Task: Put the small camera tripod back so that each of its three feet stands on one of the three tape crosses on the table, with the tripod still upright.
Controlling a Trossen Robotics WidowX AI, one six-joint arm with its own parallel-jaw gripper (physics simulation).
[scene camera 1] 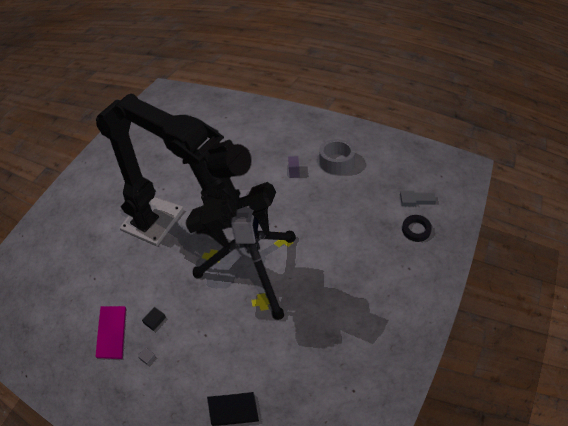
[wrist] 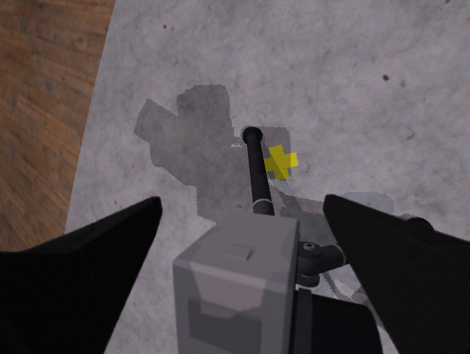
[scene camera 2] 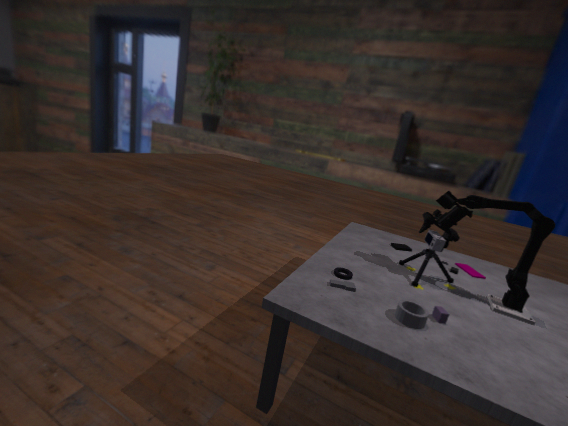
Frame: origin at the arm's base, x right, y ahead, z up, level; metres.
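Seen in the pictures: gripper, fingertip midpoint: (scene camera 1: pixel 248 242) (wrist: pixel 243 203) (scene camera 2: pixel 426 238); arm's base at its link origin: (scene camera 1: pixel 144 220) (scene camera 2: pixel 512 306).
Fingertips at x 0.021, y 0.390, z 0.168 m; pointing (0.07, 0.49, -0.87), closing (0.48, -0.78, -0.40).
Observation:
Pixels of each thing's middle, then the offset from my fingertips to it. "spot": a spot on its surface instead.
- front yellow cross at the middle of its body: (wrist: pixel 278 162) (scene camera 1: pixel 262 301) dy +0.025, dx +0.012, dz -0.181 m
- left cross at a spot on its surface: (scene camera 1: pixel 212 256) spot: dy -0.113, dx +0.005, dz -0.112 m
- right cross at the middle of its body: (scene camera 1: pixel 283 239) dy -0.038, dx -0.169, dz -0.181 m
- magenta slab at the middle of its body: (scene camera 1: pixel 110 332) (scene camera 2: pixel 469 270) dy -0.229, dx +0.302, dz -0.177 m
- dark block at the middle of its body: (scene camera 1: pixel 153 318) dy -0.158, dx +0.202, dz -0.174 m
- black slab at the middle of its body: (scene camera 1: pixel 232 409) (scene camera 2: pixel 401 247) dy +0.135, dx +0.289, dz -0.174 m
- grey bowl at the middle of its body: (scene camera 1: pixel 337 156) (scene camera 2: pixel 411 313) dy -0.061, dx -0.480, dz -0.157 m
- purple block at the middle of its body: (scene camera 1: pixel 293 166) (scene camera 2: pixel 440 314) dy -0.146, dx -0.387, dz -0.161 m
- black ring at the middle of its body: (scene camera 1: pixel 416 228) (scene camera 2: pixel 343 273) dy +0.243, dx -0.365, dz -0.174 m
- grey bar at the middle of its body: (scene camera 1: pixel 418 198) (scene camera 2: pixel 342 285) dy +0.204, dx -0.466, dz -0.174 m
The small tripod (scene camera 1: pixel 266 284) (scene camera 2: pixel 421 271) (wrist: pixel 259 177) stands upright, with a grey camera (scene camera 1: pixel 244 231) (scene camera 2: pixel 438 242) (wrist: pixel 235 280) on top. Its front foot (scene camera 1: pixel 277 314) (wrist: pixel 252 135) is off the front yellow cross (scene camera 1: pixel 261 302) (wrist: pixel 281 162), to the lower right in scene camera 1. Its left foot (scene camera 1: pixel 198 272) is off the left cross (scene camera 1: pixel 211 255), to the lower left. Its right foot (scene camera 1: pixel 289 236) is at the edge of the right cross (scene camera 1: pixel 283 243); contact is unclear. My gripper (scene camera 1: pixel 245 234) (scene camera 2: pixel 433 235) (wrist: pixel 243 203) is open around the camera, one finger on each side, holding nothing.
A magenta slab (scene camera 1: pixel 111 332) (scene camera 2: pixel 470 270), a dark block (scene camera 1: pixel 154 318) and a black slab (scene camera 1: pixel 233 408) (scene camera 2: pixel 401 247) lie on the table. A grey bowl (scene camera 1: pixel 330 162) (scene camera 2: pixel 411 320), a purple block (scene camera 1: pixel 294 167) (scene camera 2: pixel 440 314), a black ring (scene camera 1: pixel 406 236) and a grey bar (scene camera 1: pixel 418 198) (scene camera 2: pixel 342 285) lie farther off.

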